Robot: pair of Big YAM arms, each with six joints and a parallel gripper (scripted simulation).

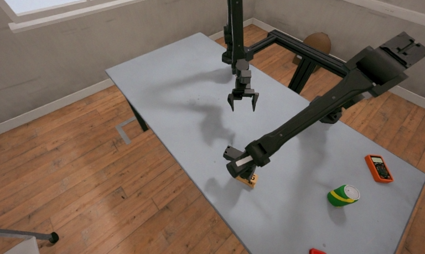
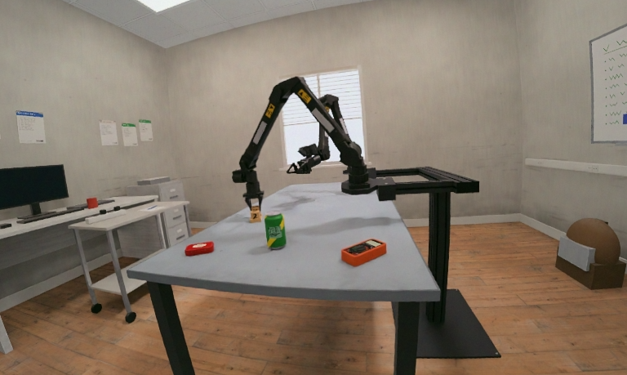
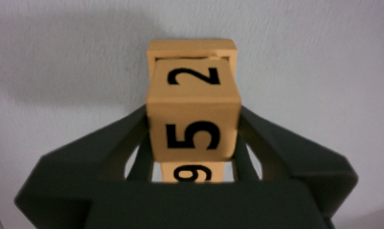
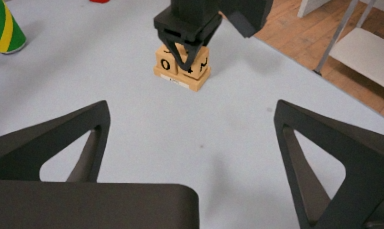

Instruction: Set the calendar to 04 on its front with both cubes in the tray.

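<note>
Right now the wooden calendar tray is 40 mm below my left hand, 20 mm to the left of it and 10 mm behind it. The rest, counted from my left hand: orange multimeter 500 mm behind, 440 mm to the left, 30 mm below; then red tin 410 mm to the left, 50 mm ahead, 30 mm below; then green can 350 mm to the left, 210 mm behind, 20 mm above.
</note>
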